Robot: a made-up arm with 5 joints.
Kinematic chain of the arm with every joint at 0, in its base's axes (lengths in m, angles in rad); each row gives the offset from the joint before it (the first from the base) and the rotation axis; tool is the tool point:
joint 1: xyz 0 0 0.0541 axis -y
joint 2: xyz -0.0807 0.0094 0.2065 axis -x
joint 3: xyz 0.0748 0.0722 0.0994 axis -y
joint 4: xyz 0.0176 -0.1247 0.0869 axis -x
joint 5: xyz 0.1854 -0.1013 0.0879 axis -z
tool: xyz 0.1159 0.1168 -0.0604
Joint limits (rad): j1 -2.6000..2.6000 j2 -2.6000..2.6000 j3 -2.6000..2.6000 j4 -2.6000..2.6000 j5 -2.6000..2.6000
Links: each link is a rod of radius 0.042 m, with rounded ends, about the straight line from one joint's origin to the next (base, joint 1, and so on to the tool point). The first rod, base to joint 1, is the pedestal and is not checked.
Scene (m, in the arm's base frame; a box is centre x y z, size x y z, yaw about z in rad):
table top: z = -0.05
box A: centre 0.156 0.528 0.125 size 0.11 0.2 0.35 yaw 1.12
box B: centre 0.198 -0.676 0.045 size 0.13 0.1 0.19 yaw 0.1
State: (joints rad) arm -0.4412 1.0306 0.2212 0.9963 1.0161
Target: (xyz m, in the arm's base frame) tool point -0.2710 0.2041 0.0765
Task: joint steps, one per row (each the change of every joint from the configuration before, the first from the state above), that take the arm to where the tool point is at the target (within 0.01 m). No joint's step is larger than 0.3 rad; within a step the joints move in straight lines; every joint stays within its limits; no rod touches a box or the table.
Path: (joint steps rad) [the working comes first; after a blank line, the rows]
Joints at the target: -1.1587 2.5315 1.0568 2.0865 1.9525
Straight joint move there: touches box A.

1: 0.0211 0.1539 0.2958 0.0951 0.1348
2: 0.0212 0.1540 0.2957 0.0952 0.1348
3: 0.0211 0.1539 0.2958 0.0951 0.1349
4: 0.0211 0.1539 0.2958 0.0952 0.1348
5: 0.0211 0.1540 0.2958 0.0951 0.1348
6: -0.2264 0.1008 -0.1192 0.0341 -0.0689
7: -0.2264 0.1008 -0.1191 0.0340 -0.0689
8: -0.2265 0.1008 -0.1192 0.0341 -0.0689
9: -0.0719 0.2144 -0.1429 0.2561 0.2345
10: -0.0719 0.2144 -0.1429 0.2562 0.2345

